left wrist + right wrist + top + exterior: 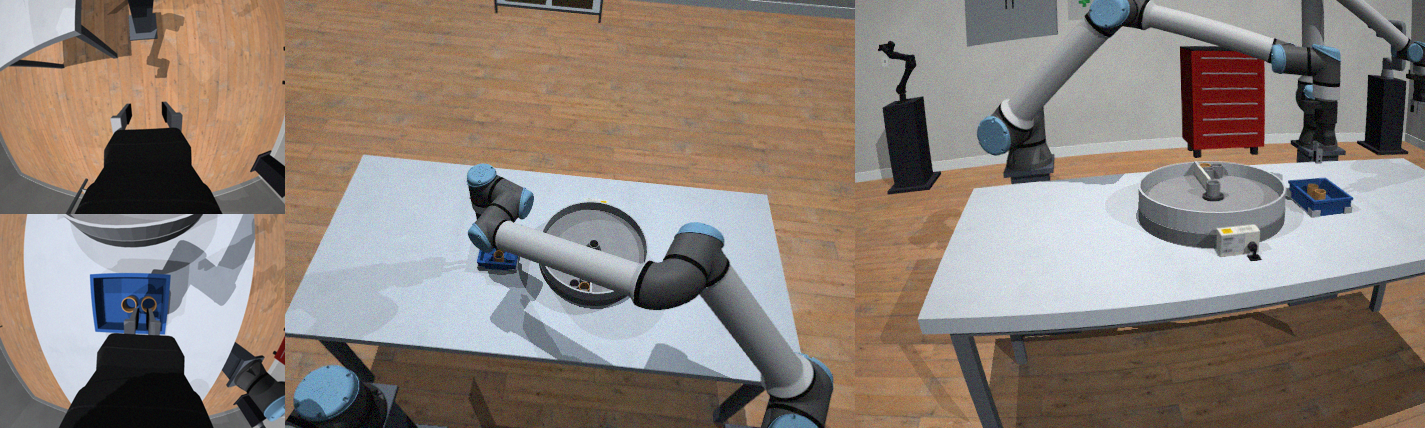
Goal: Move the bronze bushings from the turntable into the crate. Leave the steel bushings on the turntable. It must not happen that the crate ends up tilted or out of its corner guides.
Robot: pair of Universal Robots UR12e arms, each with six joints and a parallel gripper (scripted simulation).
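The blue crate lies 3 cm ahead of my right hand and 12 cm below it.
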